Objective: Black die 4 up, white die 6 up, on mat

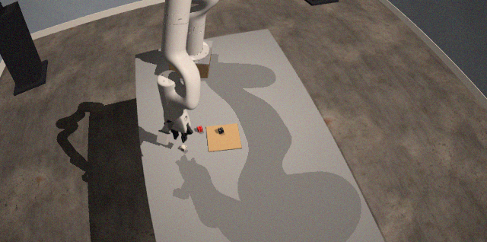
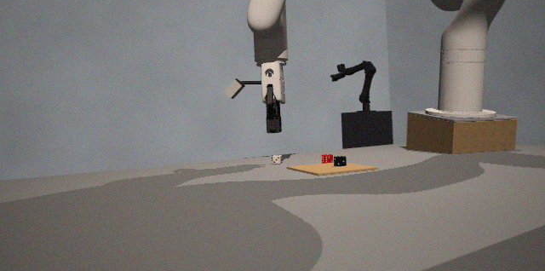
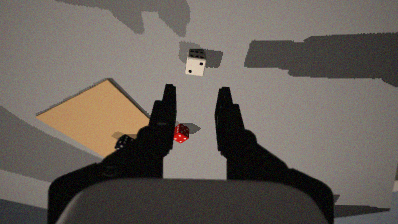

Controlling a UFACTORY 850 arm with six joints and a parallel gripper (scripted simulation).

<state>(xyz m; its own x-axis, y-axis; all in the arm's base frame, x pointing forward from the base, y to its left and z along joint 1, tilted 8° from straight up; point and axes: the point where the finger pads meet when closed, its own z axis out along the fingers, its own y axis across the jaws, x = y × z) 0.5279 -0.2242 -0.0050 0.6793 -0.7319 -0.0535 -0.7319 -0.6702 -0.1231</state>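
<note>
My gripper is now 9 cm above the white die. From my hand the other things lie so: tan mat: 19 cm to the left, 10 cm below; then red die: 11 cm to the left, 9 cm below, 7 cm behind; then black die: 19 cm to the left, 8 cm below, 3 cm behind.
</note>
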